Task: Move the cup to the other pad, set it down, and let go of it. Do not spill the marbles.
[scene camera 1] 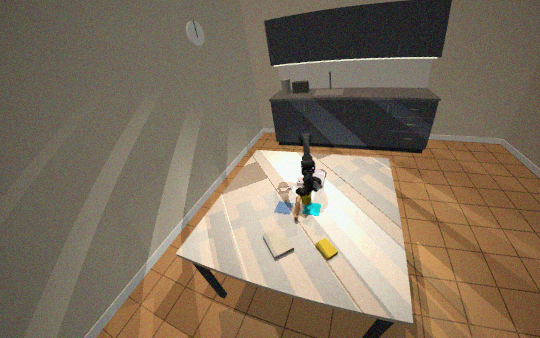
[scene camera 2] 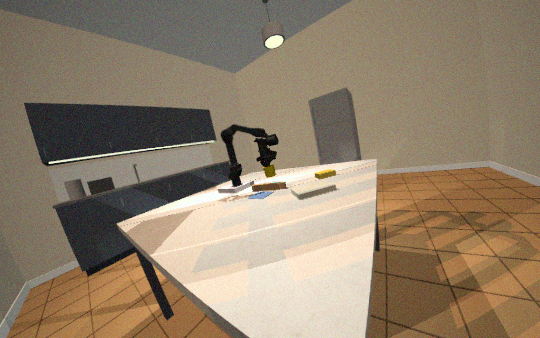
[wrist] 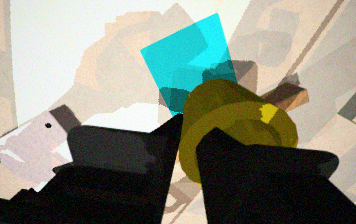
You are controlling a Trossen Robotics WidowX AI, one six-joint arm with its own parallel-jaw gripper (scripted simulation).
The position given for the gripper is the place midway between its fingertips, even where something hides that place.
In view: the gripper (wrist: 188,119), an olive-yellow cup (wrist: 245,116), a cyan pad (wrist: 179,62) and a wooden bar (wrist: 287,96).
